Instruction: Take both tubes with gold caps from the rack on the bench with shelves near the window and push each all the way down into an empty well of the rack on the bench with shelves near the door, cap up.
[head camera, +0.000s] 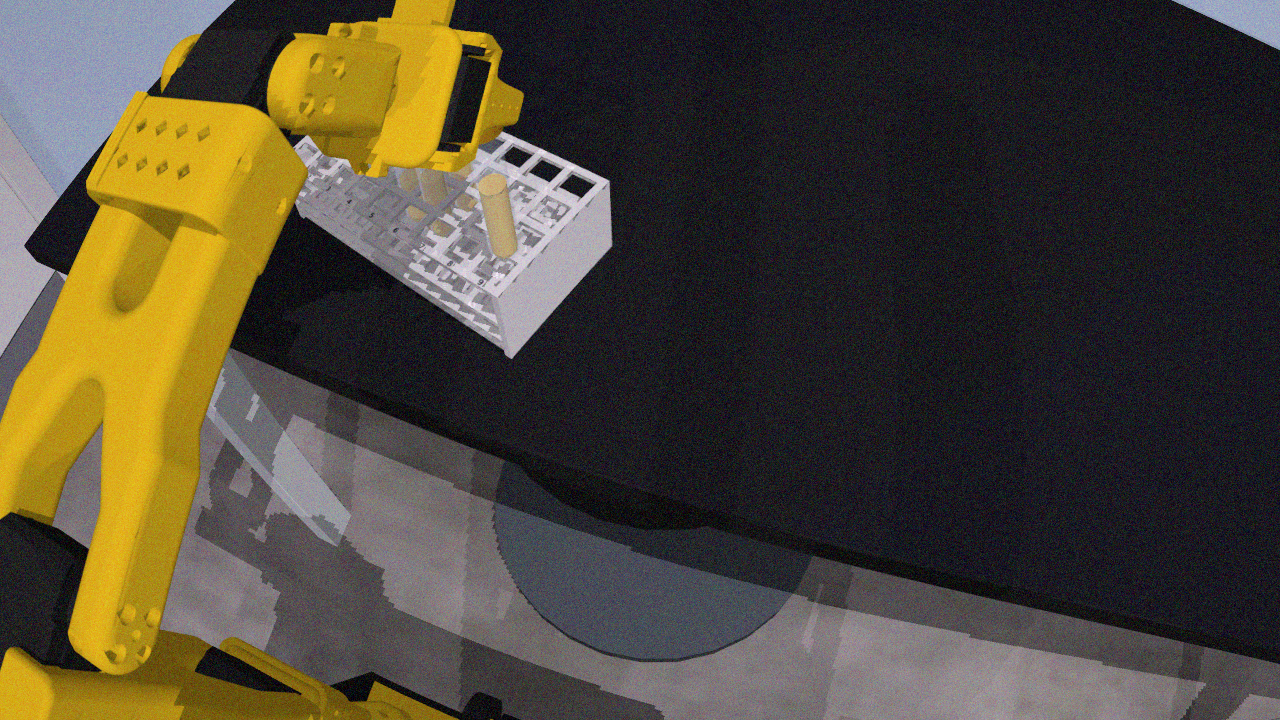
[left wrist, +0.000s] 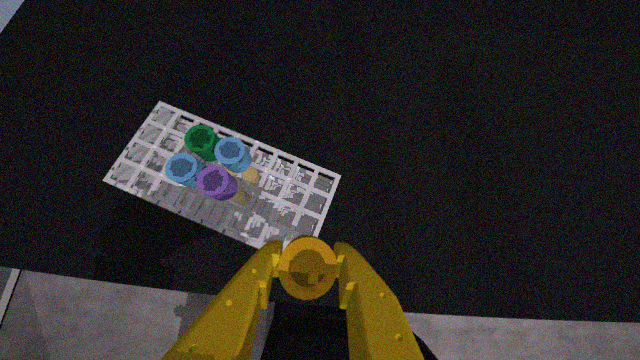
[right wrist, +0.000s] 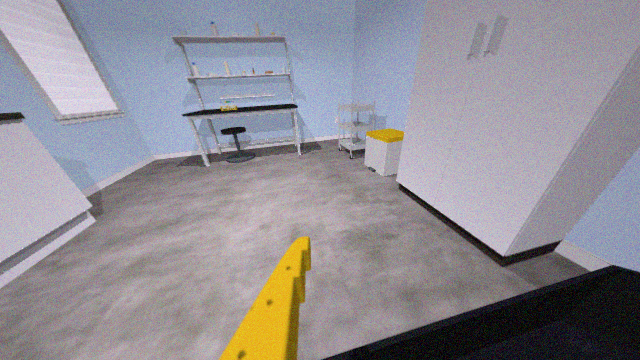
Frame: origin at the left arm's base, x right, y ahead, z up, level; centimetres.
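Where they show: left end effector, tool point: (head camera: 461, 101) (left wrist: 281, 254); right end effector, tool point: (right wrist: 310, 248).
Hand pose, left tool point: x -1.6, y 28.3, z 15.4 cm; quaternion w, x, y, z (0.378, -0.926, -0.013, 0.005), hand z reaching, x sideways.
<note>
Things, the pixels of their centre, and the offset from my left tool point. "pt": a spot on its surface instead. Level surfaces: height alone.
- gold-capped tube, body centre: (head camera: 491, 182) (left wrist: 304, 248) dy -0.1, dx +0.9, dz -5.0 cm
- pale rack, surface spot: (head camera: 563, 277) pt dy +2.4, dx +2.7, dz -14.9 cm
- green-capped tube, body centre: (left wrist: 228, 165) dy +5.9, dx -6.6, dz -10.4 cm
- purple-capped tube, body centre: (head camera: 433, 183) (left wrist: 239, 196) dy +3.2, dx -5.1, dz -10.4 cm
- black bench top, its level: dz -16.7 cm
- round stool base, body centre: (head camera: 659, 511) dy +19.6, dx +3.6, dz -91.4 cm
- far shelved bench, its level: dz -19.1 cm
My left gripper (left wrist: 307, 265) is shut on a gold-capped tube (left wrist: 307, 287) (head camera: 500, 219); its cap is up. In the head view the tube's tan lower part shows over the near end of the pale rack (head camera: 563, 277) (left wrist: 331, 199), and the gripper hides its cap. The left jaw tips are hidden there too. The rack bears a green-capped tube (left wrist: 200, 139), a purple-capped tube (left wrist: 216, 182) and two blue-capped tubes (left wrist: 230, 151) (left wrist: 181, 167). Wells at the rack's right end are empty. My right gripper (right wrist: 306, 246) shows one jaw and is open, pointing over the floor, away from the rack.
The rack stands on a black bench top (head camera: 895, 268) (left wrist: 450, 150). A round stool base (head camera: 644, 591) lies below its edge. In the right wrist view a far shelved bench (right wrist: 260, 110) carries a yellow rack (right wrist: 228, 108). A cabinet (right wrist: 490, 125), bin (right wrist: 382, 155) and cart (right wrist: 356, 145) stand at the right.
</note>
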